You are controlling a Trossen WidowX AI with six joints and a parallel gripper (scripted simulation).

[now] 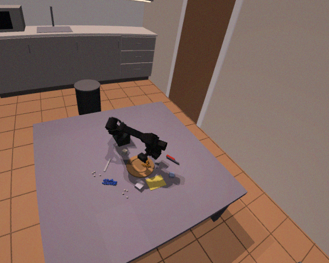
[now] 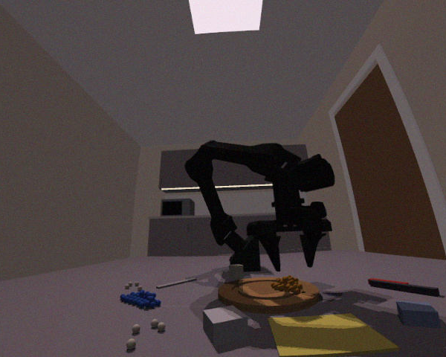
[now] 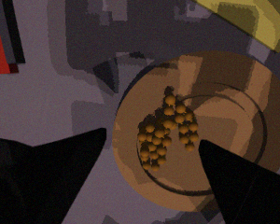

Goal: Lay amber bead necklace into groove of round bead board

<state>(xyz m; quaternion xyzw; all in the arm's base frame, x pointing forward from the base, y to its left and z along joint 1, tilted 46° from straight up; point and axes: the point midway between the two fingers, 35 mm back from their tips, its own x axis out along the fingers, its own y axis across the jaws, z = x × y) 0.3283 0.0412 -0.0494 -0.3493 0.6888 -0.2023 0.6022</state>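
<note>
The round wooden bead board is 60 mm to the right of my gripper tip, 40 mm below it and 10 mm behind it. Round my gripper tip: blue block: 170 mm ahead, 90 mm to the left, 40 mm below; then red-and-black tool: 190 mm to the left, 50 mm ahead, 40 mm below; then yellow pad: 160 mm ahead, 50 mm below, 40 mm to the right.
</note>
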